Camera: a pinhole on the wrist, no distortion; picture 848 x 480 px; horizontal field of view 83.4 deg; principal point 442.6 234.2 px. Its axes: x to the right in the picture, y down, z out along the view. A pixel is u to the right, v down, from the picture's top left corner.
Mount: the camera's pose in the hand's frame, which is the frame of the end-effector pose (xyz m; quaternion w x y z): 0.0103 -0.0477 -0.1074 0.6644 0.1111 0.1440 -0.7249
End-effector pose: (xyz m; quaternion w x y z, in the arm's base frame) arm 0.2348 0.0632 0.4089 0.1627 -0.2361 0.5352 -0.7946
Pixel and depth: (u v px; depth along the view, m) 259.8 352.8 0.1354
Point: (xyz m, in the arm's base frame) 0.2098 0.0276 0.4771
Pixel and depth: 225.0 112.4 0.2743
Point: 0.3762 -0.0604 0.4848
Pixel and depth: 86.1 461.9 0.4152
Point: 0.2345 -0.3861 0.5051
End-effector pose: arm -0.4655 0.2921 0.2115 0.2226 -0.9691 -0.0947 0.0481
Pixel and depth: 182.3 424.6 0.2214
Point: -0.3736 0.3918 0.0922
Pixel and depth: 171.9 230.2 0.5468
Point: -0.4774 0.4774 -0.2719
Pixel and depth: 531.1 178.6 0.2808
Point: -0.5339 0.5180 0.1738
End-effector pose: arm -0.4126 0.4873 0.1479 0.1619 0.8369 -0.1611 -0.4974
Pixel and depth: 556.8 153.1 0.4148
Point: -0.6281 0.7375 -0.0427
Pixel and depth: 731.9 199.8 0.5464
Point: -0.6276 0.9655 -0.1856
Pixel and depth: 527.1 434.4 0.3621
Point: -0.4858 0.6157 -0.1794
